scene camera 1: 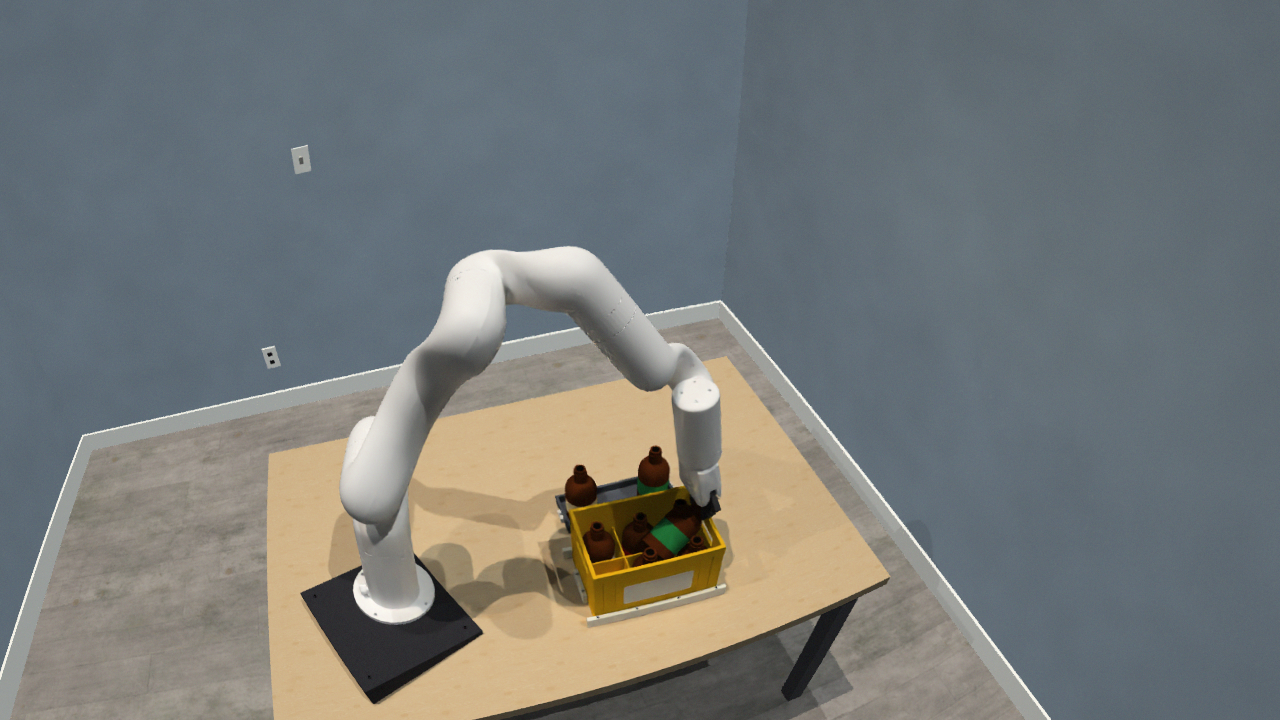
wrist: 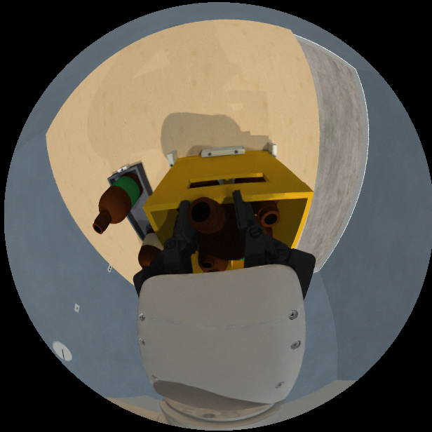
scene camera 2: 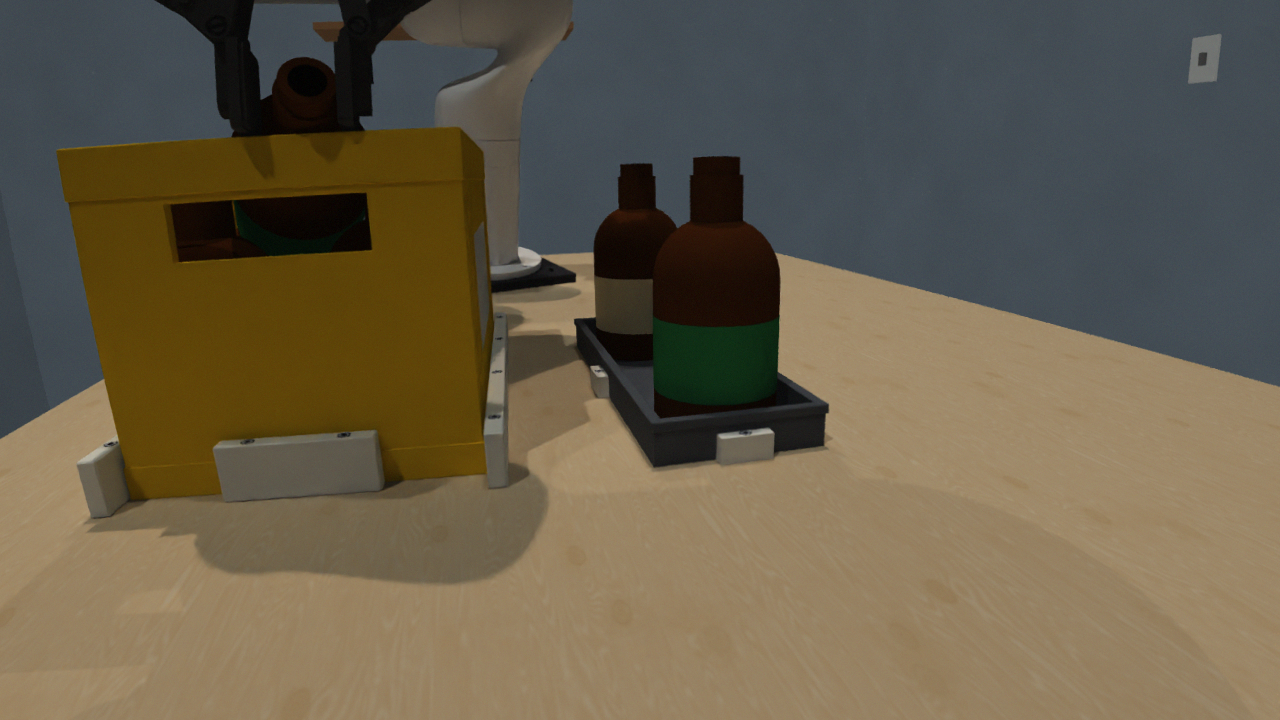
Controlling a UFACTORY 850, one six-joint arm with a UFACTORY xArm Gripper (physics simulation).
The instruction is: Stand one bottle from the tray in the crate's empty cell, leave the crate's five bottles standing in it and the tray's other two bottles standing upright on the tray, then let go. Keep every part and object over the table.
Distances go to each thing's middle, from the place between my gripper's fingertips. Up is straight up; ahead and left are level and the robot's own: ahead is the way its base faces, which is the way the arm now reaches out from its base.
I see the green-banded brown bottle point(scene camera 2: 312, 224) 60 mm behind my hand, 10 mm to the right of it and 20 mm below it. Also, from my hand: green-label bottle point(scene camera 2: 716, 279) 10 mm ahead, 210 mm to the left, 90 mm below; then cream-label bottle point(scene camera 2: 627, 242) 170 mm behind, 230 mm to the left, 90 mm below.
